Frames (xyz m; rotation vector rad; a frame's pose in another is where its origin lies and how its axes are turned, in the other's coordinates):
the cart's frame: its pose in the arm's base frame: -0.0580 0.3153 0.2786 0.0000 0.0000 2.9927
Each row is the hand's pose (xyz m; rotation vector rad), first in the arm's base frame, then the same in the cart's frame.
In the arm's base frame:
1: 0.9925 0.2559 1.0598 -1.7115 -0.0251 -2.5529
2: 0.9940 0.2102 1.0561 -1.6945 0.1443 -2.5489
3: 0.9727 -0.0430 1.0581 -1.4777 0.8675 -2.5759
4: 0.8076 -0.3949 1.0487 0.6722 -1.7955 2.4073
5: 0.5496 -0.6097 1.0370 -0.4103 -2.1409 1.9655
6: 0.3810 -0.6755 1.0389 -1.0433 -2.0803 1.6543
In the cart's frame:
1: -1.0477 -0.0971 0.7812 0.1053 -1.1782 0.2032
2: -1.0560 -0.0521 0.7775 -0.0124 -1.1783 0.2134
3: -1.0724 0.2014 0.7795 -0.5181 -1.0552 0.1820
4: -0.9614 0.5739 0.7701 -1.2206 -0.5637 0.0565
5: -0.7381 0.8246 0.7584 -1.6528 0.1908 -0.1199
6: -0.5811 0.9147 0.7603 -1.7420 0.7169 -0.2326

